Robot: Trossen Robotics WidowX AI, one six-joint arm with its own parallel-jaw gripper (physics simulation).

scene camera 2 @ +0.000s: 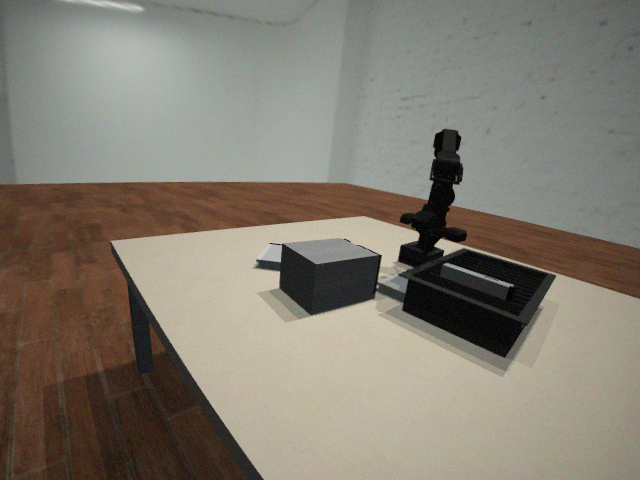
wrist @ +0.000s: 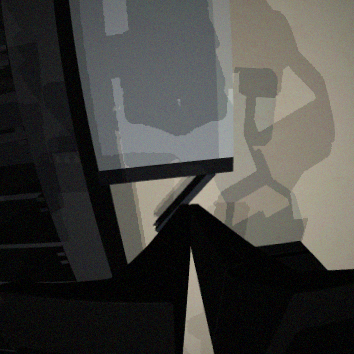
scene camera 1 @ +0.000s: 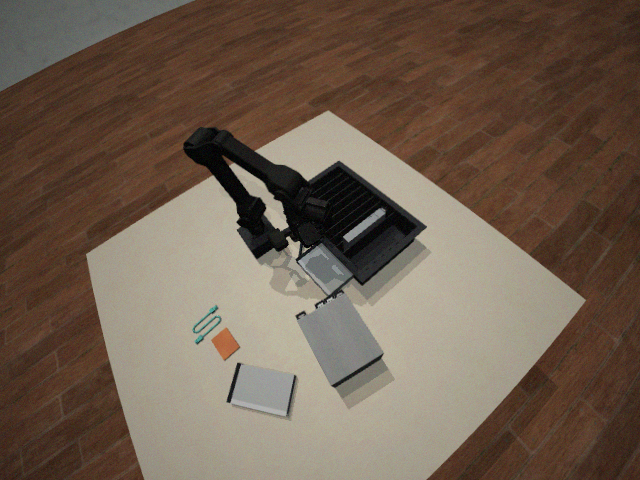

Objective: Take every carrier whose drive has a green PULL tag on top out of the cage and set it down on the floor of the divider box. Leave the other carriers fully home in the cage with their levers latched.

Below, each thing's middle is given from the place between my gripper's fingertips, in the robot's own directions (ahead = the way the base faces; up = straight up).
Right now the black divider box [scene camera 2: 490, 322] is 180 mm to the left of my hand and 60 mm below it. The rest, counted from my hand: silver flat unit [scene camera 1: 270, 391]: 330 mm to the right, 280 mm ahead, 70 mm below.
